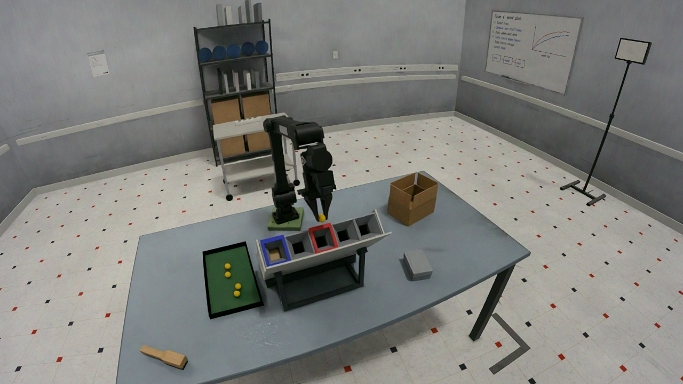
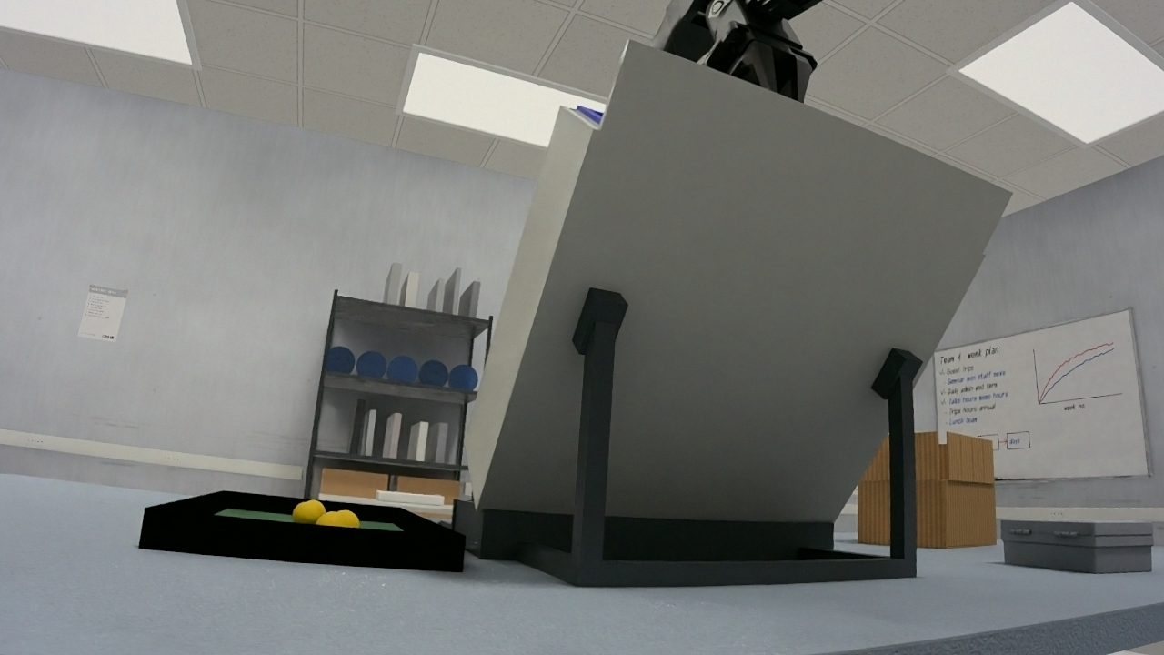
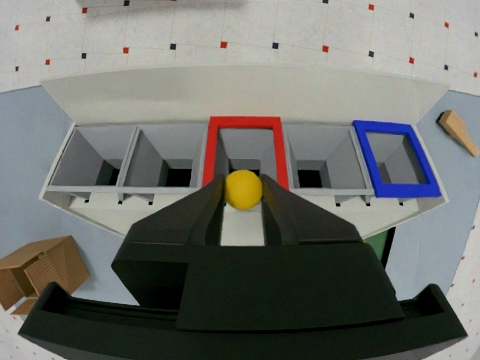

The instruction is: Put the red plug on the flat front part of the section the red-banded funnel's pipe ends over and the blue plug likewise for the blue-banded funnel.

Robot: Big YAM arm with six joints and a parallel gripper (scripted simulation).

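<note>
My gripper is now 2 cm short of the red band and 7 cm above it. From my hand the other things lie so: grey case (2 cm ahead, 40 cm to the left, 36 cm below); then blue band (1 cm ahead, 15 cm to the right, 7 cm below); then cover (13 cm behind, 18 cm below).
</note>
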